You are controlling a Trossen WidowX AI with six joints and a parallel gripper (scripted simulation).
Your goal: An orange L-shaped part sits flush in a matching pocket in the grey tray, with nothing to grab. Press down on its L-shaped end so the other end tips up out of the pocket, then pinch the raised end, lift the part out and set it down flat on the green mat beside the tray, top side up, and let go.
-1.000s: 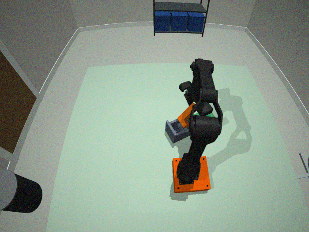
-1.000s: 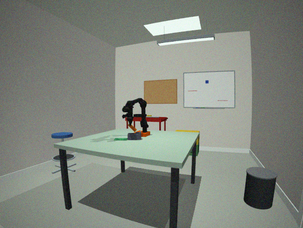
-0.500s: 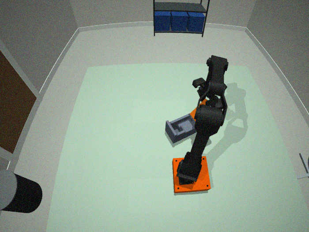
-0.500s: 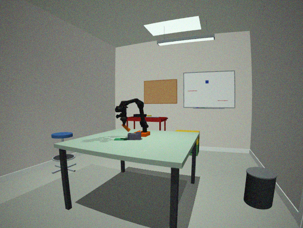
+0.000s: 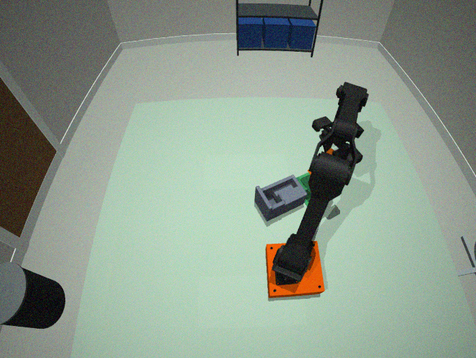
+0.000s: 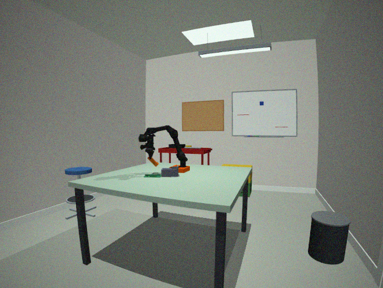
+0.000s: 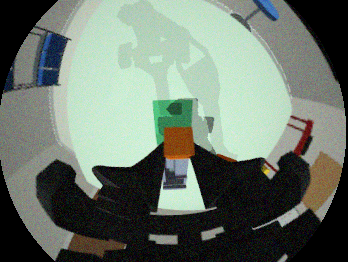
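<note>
The green mat lies 170 mm below my gripper tip, 20 mm to the left of it and 10 mm behind it. Round my gripper tip: orange L-shaped part 30 mm below, 30 mm behind, 20 mm to the left.
</note>
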